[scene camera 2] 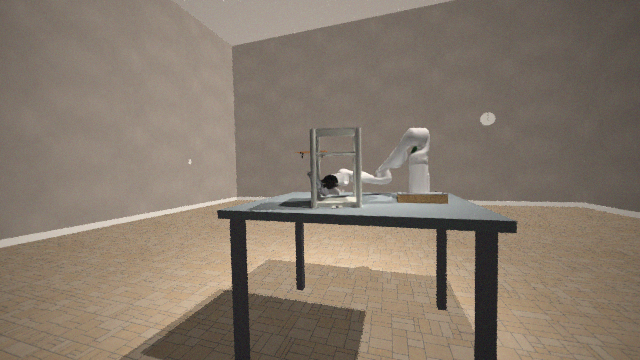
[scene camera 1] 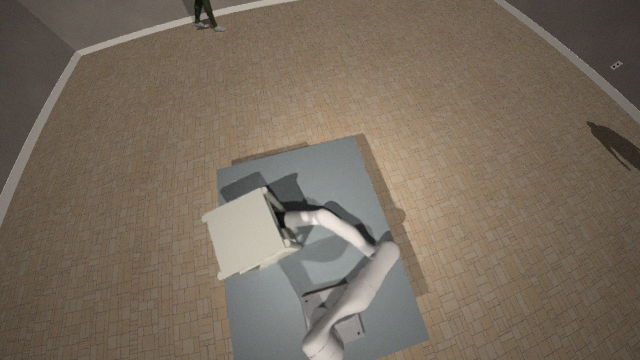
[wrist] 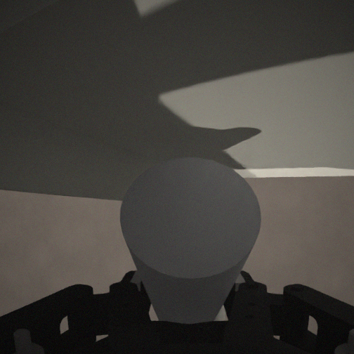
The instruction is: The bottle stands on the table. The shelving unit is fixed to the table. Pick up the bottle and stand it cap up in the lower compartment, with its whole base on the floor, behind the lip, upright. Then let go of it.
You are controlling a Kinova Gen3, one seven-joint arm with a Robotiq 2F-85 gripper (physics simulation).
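Places are measured from the arm's base along level axes (x ahead, y left, z up), in metres.
Where they show: gripper, fingertip midpoint: [scene camera 2: 317,186]; arm's base at its link origin: [scene camera 2: 418,192] [scene camera 1: 320,318].
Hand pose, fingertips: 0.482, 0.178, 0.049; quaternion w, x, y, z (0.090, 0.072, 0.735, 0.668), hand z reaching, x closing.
Note:
Things, the pixels of their top centre, and the offset from my fingertips, as dx, dy, dz. "spot": a spot on its surface instead. Level surfaces: height alone.
- shelving unit at its top centre: [scene camera 1: 242,230] [scene camera 2: 335,131] -0.084, -0.041, +0.263
- blue-grey table at its surface level: dz -0.092
- middle shelf at a spot on its surface: [scene camera 2: 337,153] spot: -0.107, +0.040, +0.151
The bottle [wrist: 190,220] is held in the gripper; in the wrist view its wide, flat grey end faces the camera and its body narrows away between the fingers. My gripper [wrist: 186,279] [scene camera 2: 327,183] is shut on it. The shelving unit [scene camera 1: 245,232] [scene camera 2: 357,167] is pale, with a top board and corner posts. The gripper is at its side nearer the arm, low, at the level of the lower compartment. The pale, partly shaded floor [wrist: 300,110] of that compartment fills the upper part of the wrist view. The bottle's cap is hidden, and contact with the floor cannot be told.
The arm reaches low across the blue-grey table [scene camera 1: 330,160] [scene camera 2: 450,214] from its base plate [scene camera 1: 350,327]. The unit's posts stand close on both sides of the gripper. The middle shelf [scene camera 2: 337,153] lies above it. The arm's shadow falls on the table.

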